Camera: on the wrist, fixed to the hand. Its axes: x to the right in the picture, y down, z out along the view.
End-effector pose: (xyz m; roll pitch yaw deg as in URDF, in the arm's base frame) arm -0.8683 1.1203 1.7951 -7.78 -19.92 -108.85
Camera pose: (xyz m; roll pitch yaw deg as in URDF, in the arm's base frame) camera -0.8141 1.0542 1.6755 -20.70 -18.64 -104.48
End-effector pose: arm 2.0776 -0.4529 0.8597 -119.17 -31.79 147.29
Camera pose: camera 2.1458 -0.3237 0.8427 -129.14 -28.34 144.28
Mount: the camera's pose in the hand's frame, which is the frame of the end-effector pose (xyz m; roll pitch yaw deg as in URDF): 0.0016 0.0893 -0.1168 -11.45 0.65 4.27
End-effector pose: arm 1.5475 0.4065 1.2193 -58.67 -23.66 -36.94
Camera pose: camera 1.5606 0.3299 1.0944 -70.80 -19.66 -35.17
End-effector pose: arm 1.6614 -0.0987 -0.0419 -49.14 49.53 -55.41
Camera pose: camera 1.5752 -0.0264 -0.1365 -57.62 53.13 -51.58
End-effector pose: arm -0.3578 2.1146 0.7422 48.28 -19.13 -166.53
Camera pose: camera -0.3286 1.9708 0.7323 35.55 -21.85 -162.95
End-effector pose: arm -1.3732 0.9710 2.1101 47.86 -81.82 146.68
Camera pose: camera -1.4639 0.8553 2.1100 5.00 -83.61 178.31
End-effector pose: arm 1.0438 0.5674 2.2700 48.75 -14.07 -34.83
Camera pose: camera 1.1308 0.6856 2.2608 36.36 -16.83 -31.38
